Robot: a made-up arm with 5 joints.
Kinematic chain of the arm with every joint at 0, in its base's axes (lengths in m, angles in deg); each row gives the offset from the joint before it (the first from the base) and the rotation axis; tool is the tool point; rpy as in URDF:
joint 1: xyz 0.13 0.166 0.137 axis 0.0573 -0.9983 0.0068
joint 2: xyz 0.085 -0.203 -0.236 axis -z
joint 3: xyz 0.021 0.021 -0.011 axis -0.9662 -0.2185 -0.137
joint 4: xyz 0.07 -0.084 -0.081 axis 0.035 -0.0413 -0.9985
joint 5: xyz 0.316 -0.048 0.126 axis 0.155 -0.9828 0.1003
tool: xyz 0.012 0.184 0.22 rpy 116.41 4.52 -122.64
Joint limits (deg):
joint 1: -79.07..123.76
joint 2: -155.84..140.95
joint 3: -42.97..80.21
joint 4: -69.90..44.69
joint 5: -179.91..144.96
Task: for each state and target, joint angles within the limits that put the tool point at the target. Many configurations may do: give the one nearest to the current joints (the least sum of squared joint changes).
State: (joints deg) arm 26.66 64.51 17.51 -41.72 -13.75
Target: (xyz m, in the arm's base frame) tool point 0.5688 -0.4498 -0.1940
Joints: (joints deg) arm -0.93 88.30 46.83 -38.57 -49.82
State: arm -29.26 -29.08 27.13 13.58 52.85
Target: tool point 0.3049 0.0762 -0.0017
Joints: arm -25.20 -30.23 35.68 42.47 70.71
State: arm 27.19 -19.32 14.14 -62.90 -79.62
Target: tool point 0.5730 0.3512 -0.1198
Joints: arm -0.50 14.53 6.04 -58.37 -72.09
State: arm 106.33 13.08 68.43 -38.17 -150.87
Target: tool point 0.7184 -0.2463 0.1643
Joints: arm 65.33 30.63 72.72 -58.43 -155.15
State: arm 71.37 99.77 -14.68 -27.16 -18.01
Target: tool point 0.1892 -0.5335 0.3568
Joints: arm 94.35 93.38 -14.03 -19.18 -33.49
